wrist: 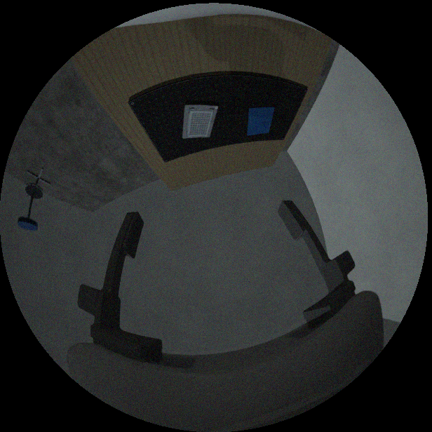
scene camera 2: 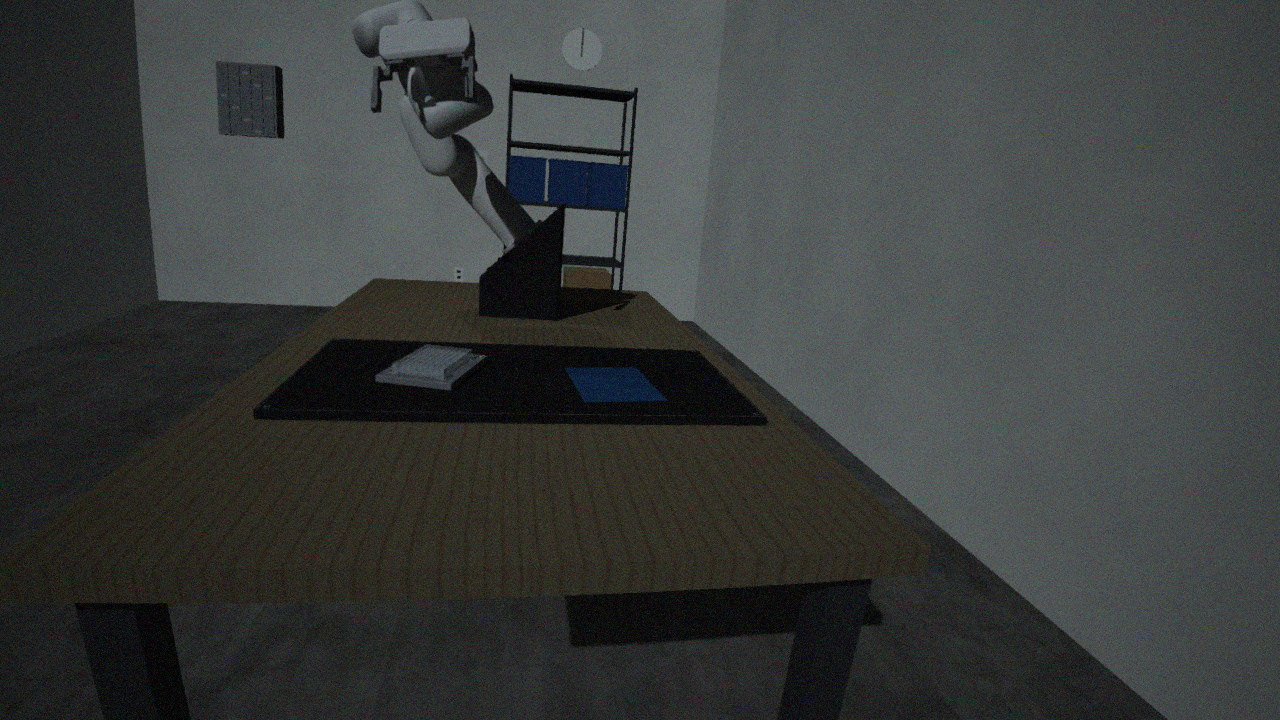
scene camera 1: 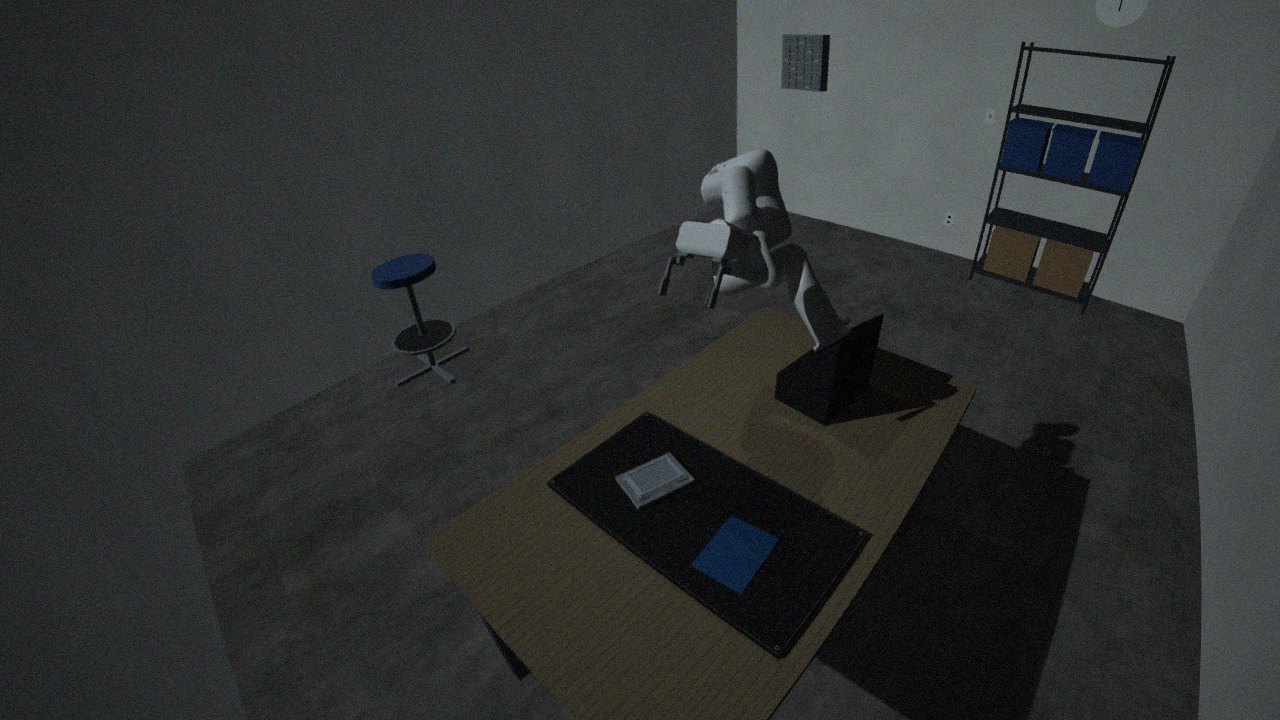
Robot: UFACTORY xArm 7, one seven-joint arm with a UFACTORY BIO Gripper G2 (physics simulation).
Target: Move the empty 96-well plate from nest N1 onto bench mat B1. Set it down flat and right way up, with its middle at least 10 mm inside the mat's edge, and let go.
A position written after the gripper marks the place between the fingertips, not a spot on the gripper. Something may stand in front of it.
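Observation:
The gripper [scene camera 1: 683, 301] is there to be seen, and the wrist view has the gripper [wrist: 213, 209] too. There's a 96-well plate [scene camera 2: 432, 361], and you also get the plate [scene camera 1: 657, 475]. The blue bench mat B1 [scene camera 1: 734, 555] is there as well, and it's the same blue bench mat B1 [scene camera 2: 595, 384].

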